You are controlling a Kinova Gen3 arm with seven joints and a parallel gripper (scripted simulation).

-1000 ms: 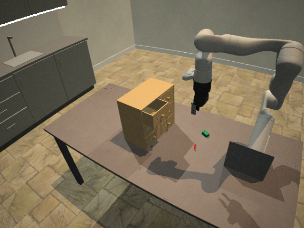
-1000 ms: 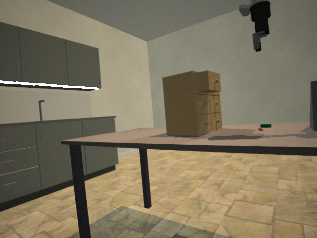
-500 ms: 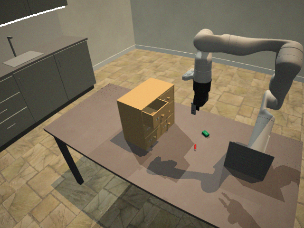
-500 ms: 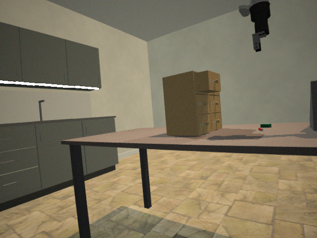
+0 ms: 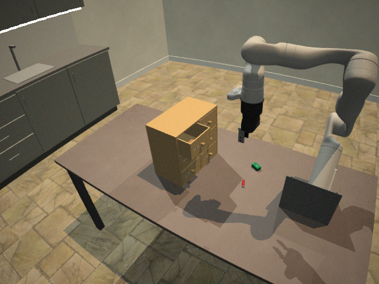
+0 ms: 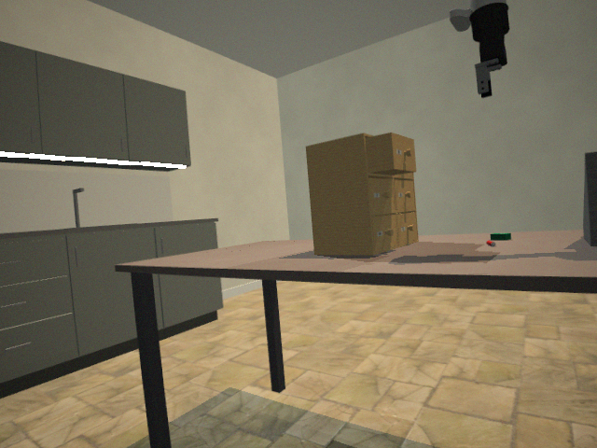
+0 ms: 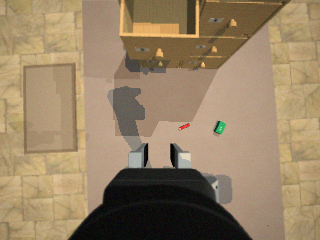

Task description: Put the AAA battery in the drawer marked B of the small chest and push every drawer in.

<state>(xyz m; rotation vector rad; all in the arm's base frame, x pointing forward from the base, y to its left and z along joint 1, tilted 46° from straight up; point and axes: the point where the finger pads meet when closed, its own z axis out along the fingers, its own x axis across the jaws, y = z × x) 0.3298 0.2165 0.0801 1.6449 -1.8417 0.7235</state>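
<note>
Right now the red AAA battery is 2 cm ahead of my hand, 10 cm to the right of it and 37 cm below it. The rest, counted from my hand: green block (1 cm ahead, 25 cm to the right, 36 cm below).
</note>
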